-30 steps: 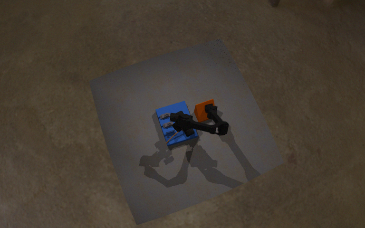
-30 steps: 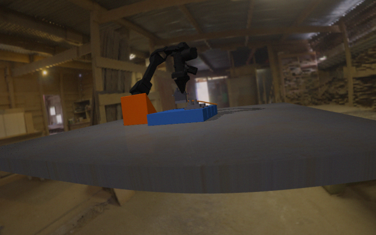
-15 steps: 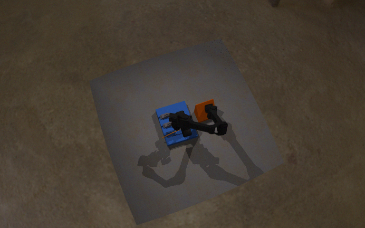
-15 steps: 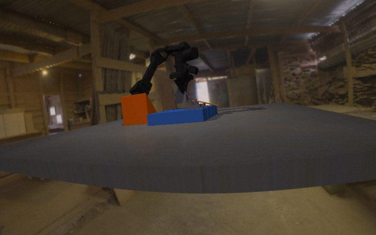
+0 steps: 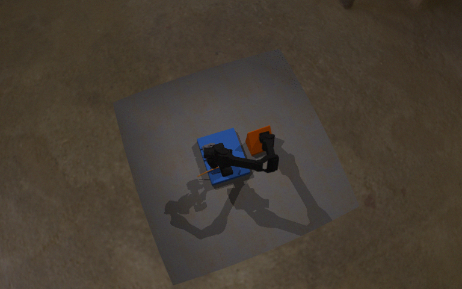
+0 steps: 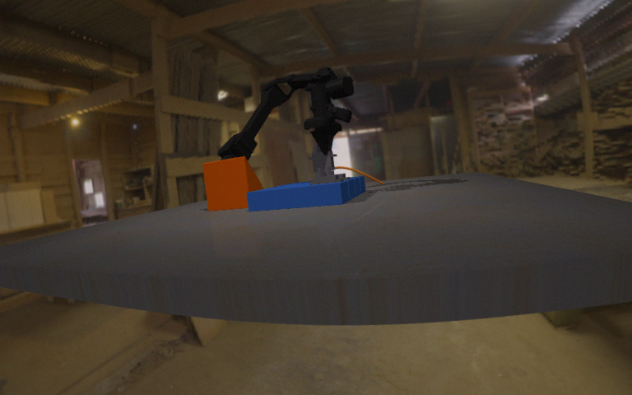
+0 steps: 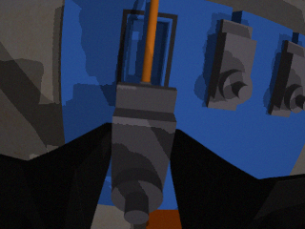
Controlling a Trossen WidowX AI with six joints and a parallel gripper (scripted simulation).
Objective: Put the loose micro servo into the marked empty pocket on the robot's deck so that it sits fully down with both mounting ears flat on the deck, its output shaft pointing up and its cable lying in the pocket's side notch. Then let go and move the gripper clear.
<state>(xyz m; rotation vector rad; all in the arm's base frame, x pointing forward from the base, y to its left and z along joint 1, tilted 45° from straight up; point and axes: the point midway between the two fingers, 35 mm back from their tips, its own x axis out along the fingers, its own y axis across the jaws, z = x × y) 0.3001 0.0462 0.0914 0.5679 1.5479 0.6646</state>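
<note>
Now: the deck 10 cm below my gripper tip, 8 cm to the right of it and 7 cm behind it.
</note>
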